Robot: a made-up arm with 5 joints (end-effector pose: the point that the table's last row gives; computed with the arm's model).
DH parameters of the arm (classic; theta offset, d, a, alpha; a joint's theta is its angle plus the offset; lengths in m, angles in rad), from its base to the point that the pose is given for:
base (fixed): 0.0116 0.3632 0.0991 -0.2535
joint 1: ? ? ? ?
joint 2: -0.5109 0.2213 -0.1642 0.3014
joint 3: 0 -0.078 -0.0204 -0.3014
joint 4: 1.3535 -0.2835 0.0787 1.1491
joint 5: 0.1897 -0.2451 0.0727 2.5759
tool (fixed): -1.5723 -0.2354 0 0
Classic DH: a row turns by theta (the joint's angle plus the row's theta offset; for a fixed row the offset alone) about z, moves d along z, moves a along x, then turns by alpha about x.
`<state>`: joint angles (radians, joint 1 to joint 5).
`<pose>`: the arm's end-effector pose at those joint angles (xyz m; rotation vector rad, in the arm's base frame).
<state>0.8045 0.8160 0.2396 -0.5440 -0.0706</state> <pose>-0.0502 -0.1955 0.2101 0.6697 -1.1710 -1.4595</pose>
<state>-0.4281 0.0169 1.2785 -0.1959 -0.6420</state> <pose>-0.0439 0.1000 0.2916 0.3019 2.4375 1.6591</pose>
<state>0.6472 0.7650 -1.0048 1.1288 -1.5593</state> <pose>-0.2048 -0.1344 0.3245 0.6943 -1.9858 -0.1172</pose>
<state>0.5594 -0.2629 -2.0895 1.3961 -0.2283</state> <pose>0.2615 -0.0465 0.3247 -0.4303 -0.2844 -0.9912</pose>
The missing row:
joint 1: -0.0119 -0.3236 0.02 1.8243
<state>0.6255 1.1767 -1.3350 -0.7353 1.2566</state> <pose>-0.1287 -0.1892 0.0940 -0.5425 -0.7824 -1.9790</pose>
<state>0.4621 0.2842 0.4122 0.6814 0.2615</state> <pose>-0.1501 -0.1572 0.1470 1.7368 -1.3816 -2.0477</pose>
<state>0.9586 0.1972 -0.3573 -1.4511 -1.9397</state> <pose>-0.1315 0.0395 0.0623 -0.2182 0.3452 1.4424</pose>
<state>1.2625 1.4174 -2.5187 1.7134 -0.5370</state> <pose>0.0878 -0.3040 0.2325 1.1771 -0.5779 -0.4997</pose>
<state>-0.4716 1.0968 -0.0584 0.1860 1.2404</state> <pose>-0.0308 0.0697 -0.1238 -1.7051 0.6532 1.6207</pose>
